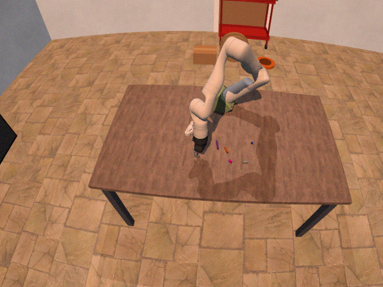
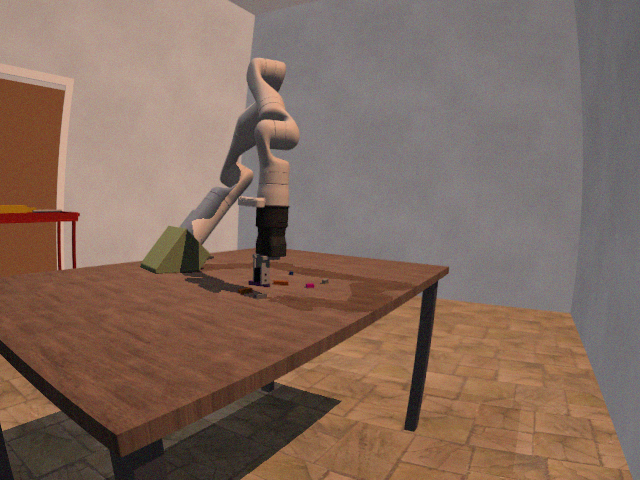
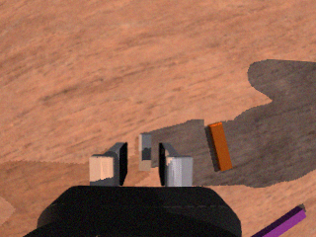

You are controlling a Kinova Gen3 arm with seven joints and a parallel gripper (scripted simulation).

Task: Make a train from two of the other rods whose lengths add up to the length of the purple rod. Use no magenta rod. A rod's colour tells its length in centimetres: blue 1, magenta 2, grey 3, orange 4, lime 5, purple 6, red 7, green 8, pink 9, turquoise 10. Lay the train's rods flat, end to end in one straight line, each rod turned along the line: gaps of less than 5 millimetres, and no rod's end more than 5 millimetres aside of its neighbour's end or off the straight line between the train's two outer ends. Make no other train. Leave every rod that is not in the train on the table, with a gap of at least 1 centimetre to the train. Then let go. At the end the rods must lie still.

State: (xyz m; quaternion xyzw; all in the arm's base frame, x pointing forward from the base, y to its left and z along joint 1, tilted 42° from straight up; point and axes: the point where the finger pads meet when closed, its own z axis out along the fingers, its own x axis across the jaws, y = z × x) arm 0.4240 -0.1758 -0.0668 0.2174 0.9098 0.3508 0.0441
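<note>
Now: the orange rod 6 cm behind my hand, 2 cm to the left of it and 5 cm below it. Also, from my hand: magenta rod: 3 cm ahead, 19 cm to the left, 5 cm below; then purple rod: 9 cm behind, 12 cm to the left, 5 cm below; then blue rod: 12 cm behind, 33 cm to the left, 5 cm below.
</note>
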